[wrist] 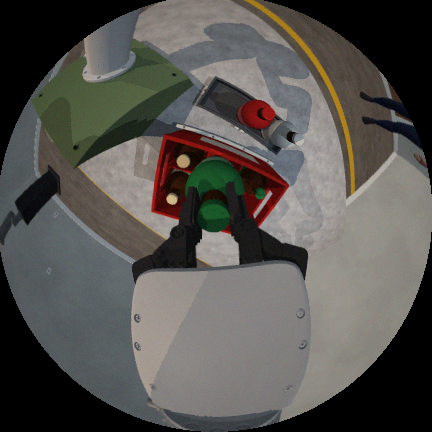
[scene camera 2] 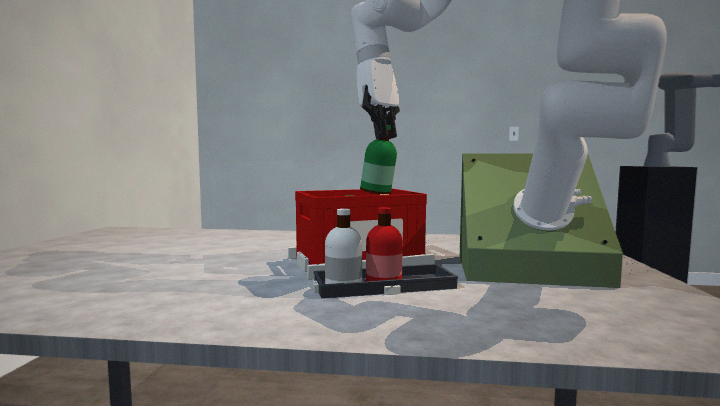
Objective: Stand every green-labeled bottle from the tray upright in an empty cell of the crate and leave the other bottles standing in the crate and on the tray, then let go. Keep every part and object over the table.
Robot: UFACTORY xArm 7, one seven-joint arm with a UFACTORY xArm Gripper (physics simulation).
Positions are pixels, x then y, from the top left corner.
The gripper shows in the wrist view and in scene camera 2. A red bottle shows in the wrist view [255,113] and in scene camera 2 [384,243]. A white bottle shows in the wrist view [282,133] and in scene camera 2 [343,246]. The same spot on the gripper: [scene camera 2: 380,118] is [wrist: 250,221].
